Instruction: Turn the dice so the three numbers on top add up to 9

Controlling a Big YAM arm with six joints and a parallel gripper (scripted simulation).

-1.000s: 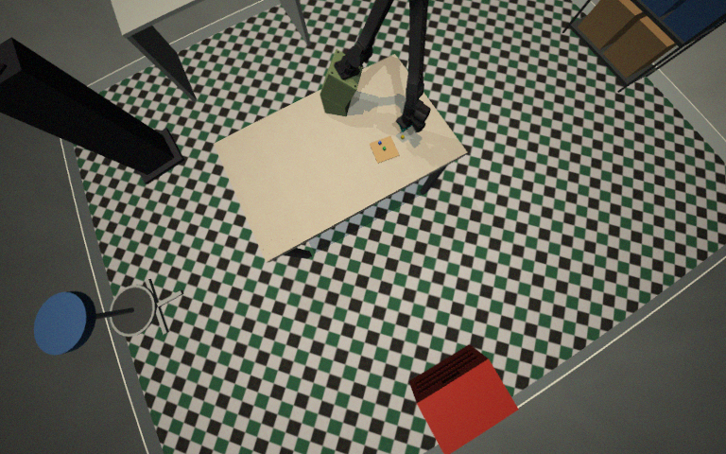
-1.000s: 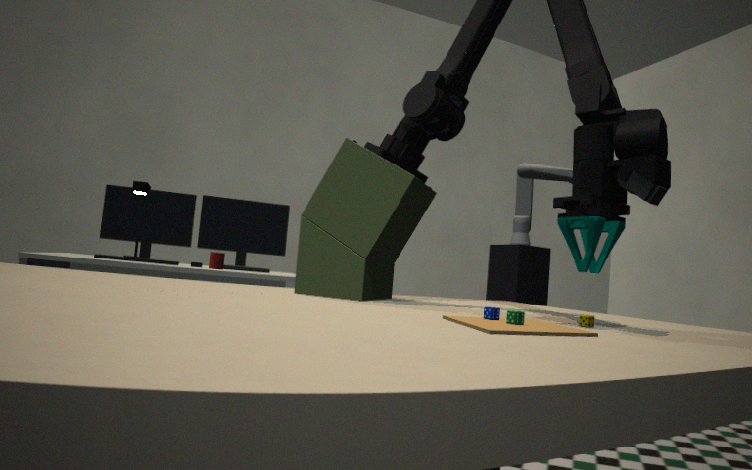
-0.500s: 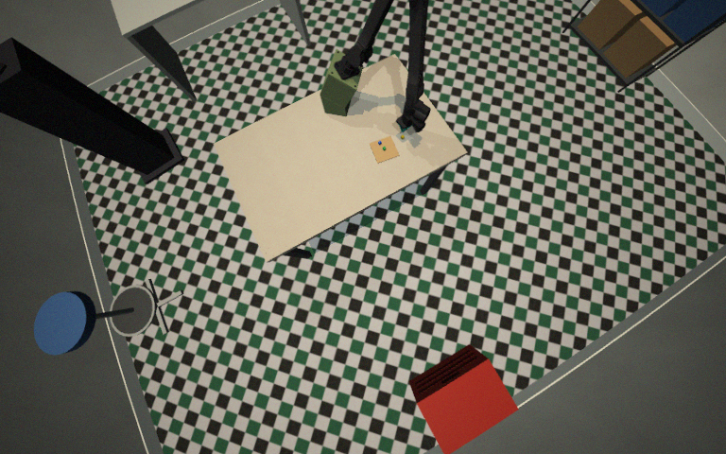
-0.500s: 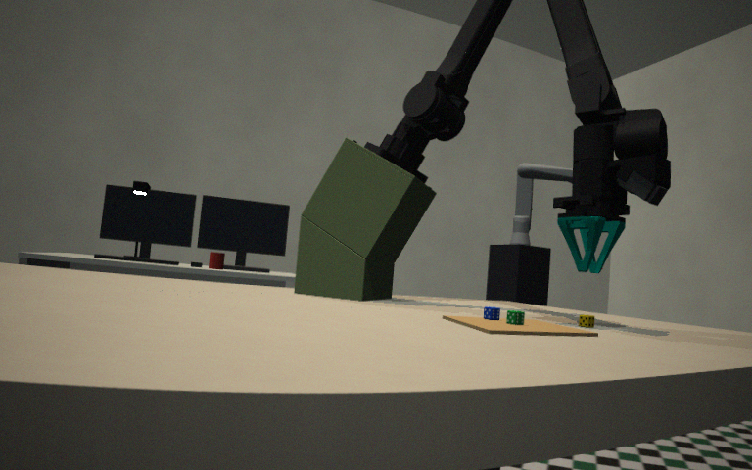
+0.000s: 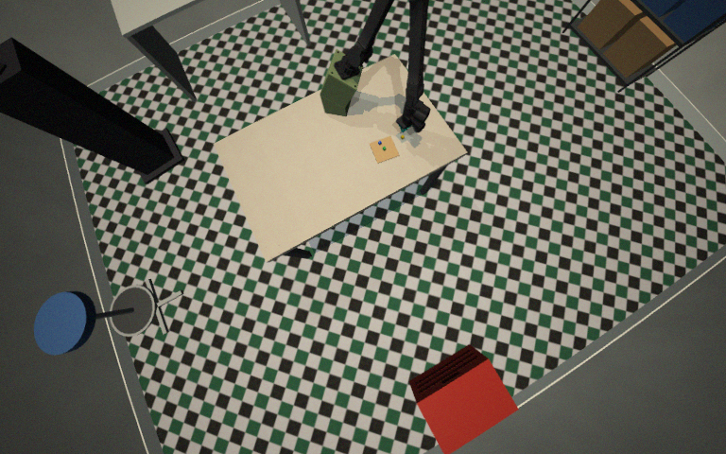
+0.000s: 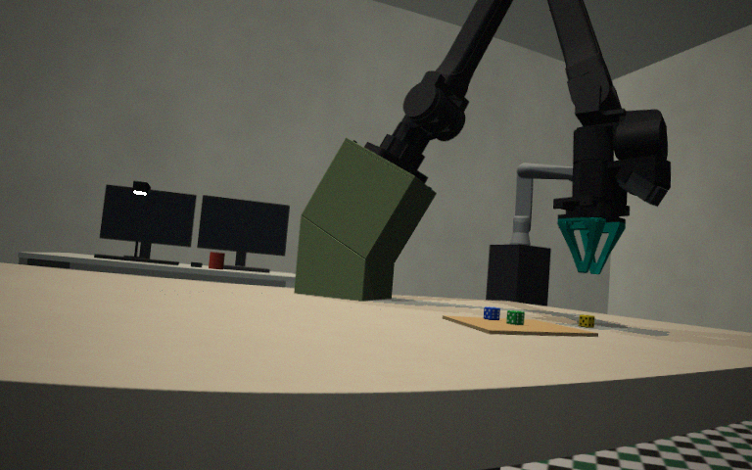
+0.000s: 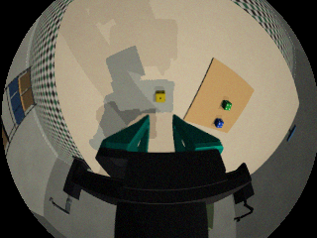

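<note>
Now: hand 7 cm above the yellow die. Round my hand: blue die: 5 cm behind, 13 cm to the right, 7 cm below; then green die: 14 cm to the right, 7 cm below; then mat: 14 cm to the right, 8 cm below.
</note>
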